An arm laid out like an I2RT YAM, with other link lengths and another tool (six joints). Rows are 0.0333 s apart.
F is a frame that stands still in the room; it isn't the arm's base.
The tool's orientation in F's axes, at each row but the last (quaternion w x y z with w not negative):
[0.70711 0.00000 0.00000 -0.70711]
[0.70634 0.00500 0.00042 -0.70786]
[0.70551 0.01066 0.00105 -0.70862]
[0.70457 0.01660 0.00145 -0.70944]
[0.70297 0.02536 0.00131 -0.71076]
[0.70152 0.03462 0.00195 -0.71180]
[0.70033 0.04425 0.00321 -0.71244]
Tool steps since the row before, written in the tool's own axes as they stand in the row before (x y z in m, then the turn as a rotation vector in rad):
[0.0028 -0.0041 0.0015 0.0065 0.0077 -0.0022]
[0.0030 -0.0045 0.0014 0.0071 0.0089 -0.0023]
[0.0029 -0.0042 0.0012 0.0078 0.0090 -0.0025]
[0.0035 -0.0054 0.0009 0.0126 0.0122 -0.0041]
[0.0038 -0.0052 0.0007 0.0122 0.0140 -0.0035]
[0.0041 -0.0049 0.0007 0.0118 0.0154 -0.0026]
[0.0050 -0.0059 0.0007 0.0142 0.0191 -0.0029]
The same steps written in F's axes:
[-0.0041 -0.0028 0.0015 0.0077 -0.0065 -0.0022]
[-0.0045 -0.0030 0.0013 0.0089 -0.0071 -0.0023]
[-0.0042 -0.0029 0.0011 0.0090 -0.0078 -0.0025]
[-0.0054 -0.0035 0.0007 0.0122 -0.0126 -0.0042]
[-0.0053 -0.0038 0.0004 0.0140 -0.0122 -0.0035]
[-0.0050 -0.0041 0.0003 0.0153 -0.0119 -0.0025]
[-0.0060 -0.0049 0.0000 0.0190 -0.0143 -0.0028]

